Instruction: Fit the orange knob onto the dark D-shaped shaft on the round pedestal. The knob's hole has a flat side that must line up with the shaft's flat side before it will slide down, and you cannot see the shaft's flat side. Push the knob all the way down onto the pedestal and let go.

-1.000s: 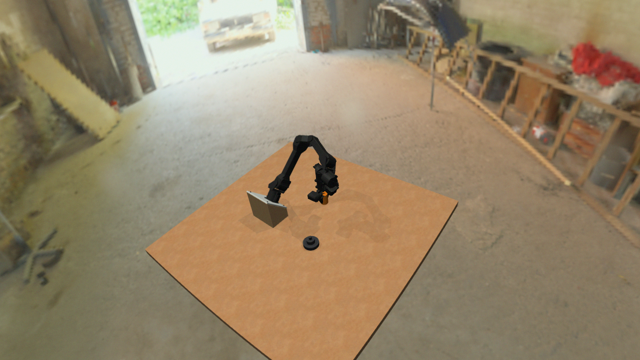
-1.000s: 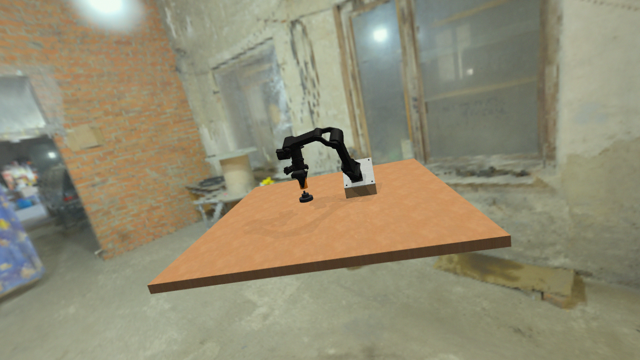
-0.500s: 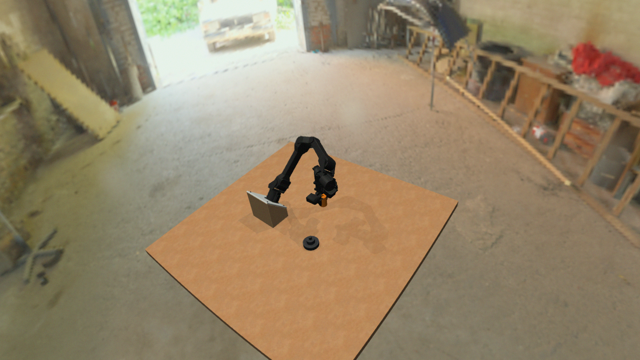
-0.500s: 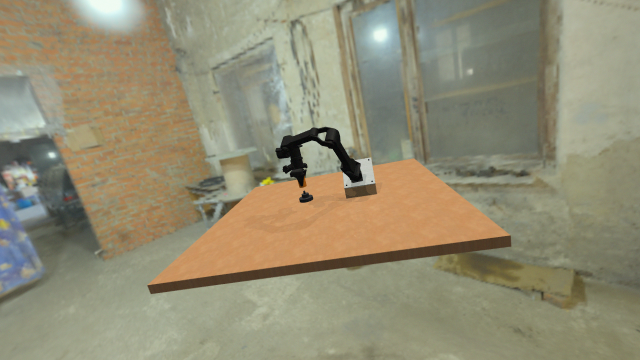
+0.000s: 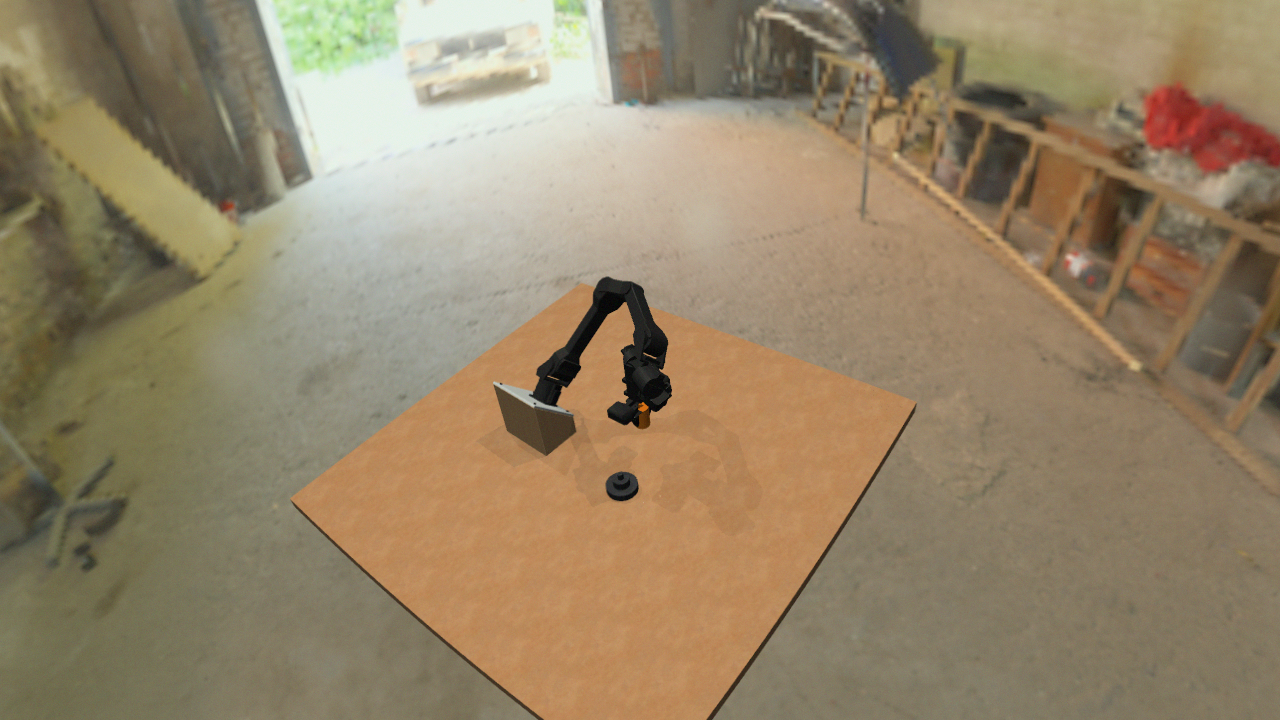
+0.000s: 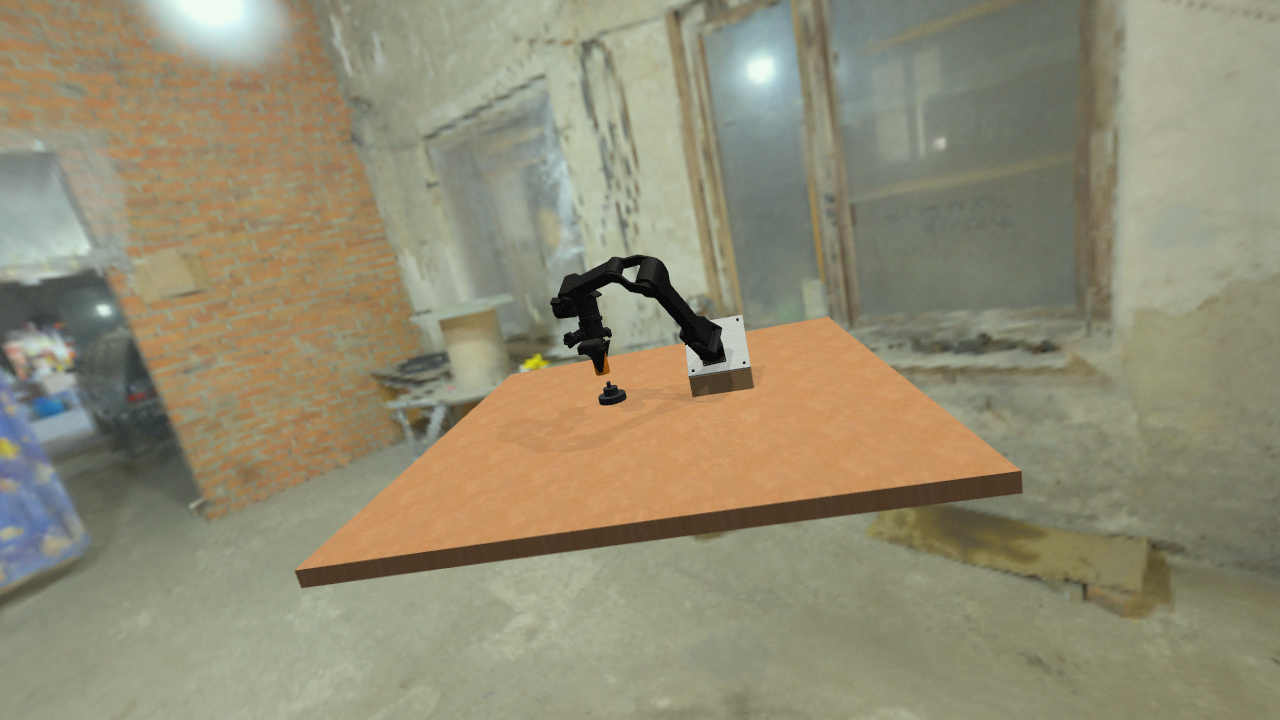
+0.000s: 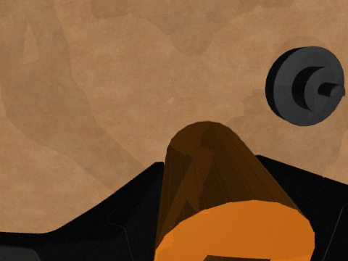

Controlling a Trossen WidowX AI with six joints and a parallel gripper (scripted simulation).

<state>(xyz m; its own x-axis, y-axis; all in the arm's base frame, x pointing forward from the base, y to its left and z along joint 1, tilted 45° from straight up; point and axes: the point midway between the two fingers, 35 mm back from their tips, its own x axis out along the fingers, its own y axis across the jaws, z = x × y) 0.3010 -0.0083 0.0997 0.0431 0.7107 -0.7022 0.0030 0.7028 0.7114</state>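
My gripper tip is 13 cm to the left of the pedestal, 10 cm above it and 2 cm short of it. Round my gripper tip: orange knob (2 cm above).
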